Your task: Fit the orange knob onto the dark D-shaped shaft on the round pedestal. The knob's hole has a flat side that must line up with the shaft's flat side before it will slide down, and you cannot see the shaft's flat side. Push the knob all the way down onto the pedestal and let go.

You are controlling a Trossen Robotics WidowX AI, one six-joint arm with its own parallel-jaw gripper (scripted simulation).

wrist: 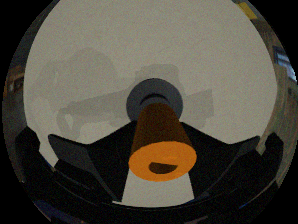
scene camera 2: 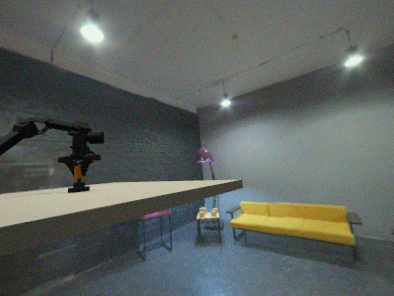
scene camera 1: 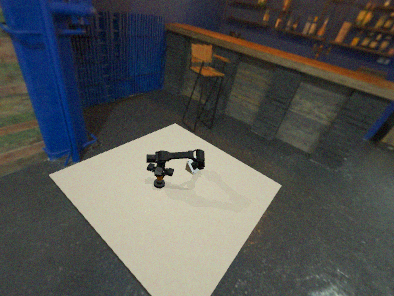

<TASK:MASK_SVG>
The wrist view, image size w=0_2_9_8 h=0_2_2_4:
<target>gripper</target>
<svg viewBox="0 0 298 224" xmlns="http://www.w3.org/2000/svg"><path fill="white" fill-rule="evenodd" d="M51 217L52 224L68 224L68 222L61 221L60 218L55 216ZM15 139L16 160L29 189L53 208L88 224L185 224L204 216L208 218L197 221L198 224L250 224L277 193L277 181L273 181L259 194L275 179L283 159L283 141L275 132L267 136L261 156L255 149L261 136L225 144L181 121L197 155L188 172L194 198L208 194L209 197L182 205L141 208L112 202L122 201L137 120L92 144L48 135L59 159L53 165L56 172L41 157L35 131L25 127Z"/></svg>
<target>orange knob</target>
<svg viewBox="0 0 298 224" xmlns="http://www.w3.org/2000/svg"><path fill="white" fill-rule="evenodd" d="M152 103L146 105L142 109L140 117L138 117L136 133L134 133L132 152L130 152L129 169L133 175L140 177L140 179L170 181L188 173L189 169L194 167L197 155L193 144L190 143L190 139L186 136L185 129L181 127L181 121L178 120L173 109L164 103Z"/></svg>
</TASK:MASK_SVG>
